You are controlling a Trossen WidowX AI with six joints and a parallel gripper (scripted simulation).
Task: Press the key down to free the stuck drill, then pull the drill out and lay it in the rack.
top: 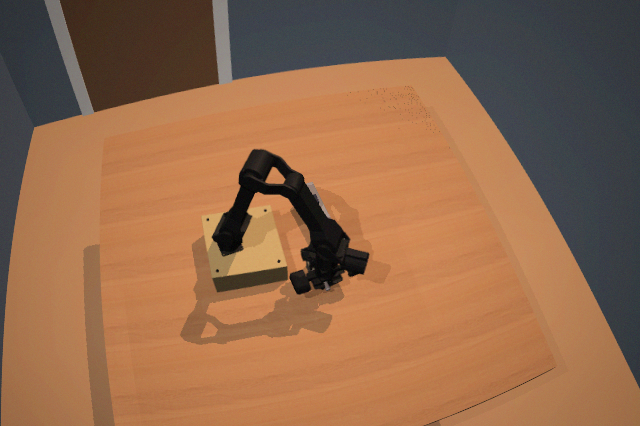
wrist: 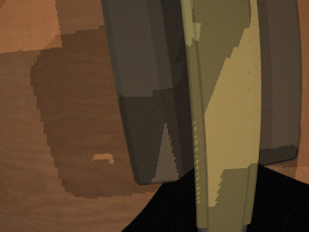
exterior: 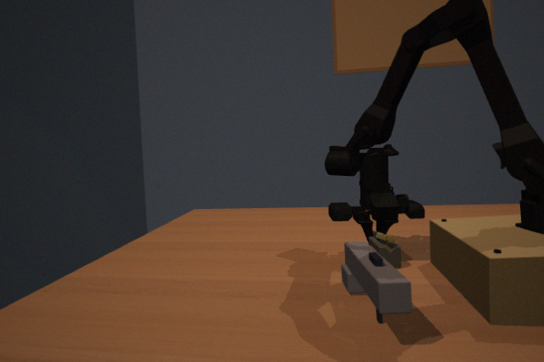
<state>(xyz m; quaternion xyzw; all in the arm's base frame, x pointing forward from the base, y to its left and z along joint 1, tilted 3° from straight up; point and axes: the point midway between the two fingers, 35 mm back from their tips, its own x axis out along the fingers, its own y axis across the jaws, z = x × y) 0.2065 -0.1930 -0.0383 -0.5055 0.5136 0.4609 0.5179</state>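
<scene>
My gripper tip is 40 mm to the right of the drill and 40 mm below it. Round my gripper tip: rack: 50 mm to the left, 10 mm above; then dark key: 250 mm to the left, 90 mm ahead, 50 mm above; then grey housing: 210 mm to the left, 90 mm ahead, 40 mm above.
</scene>
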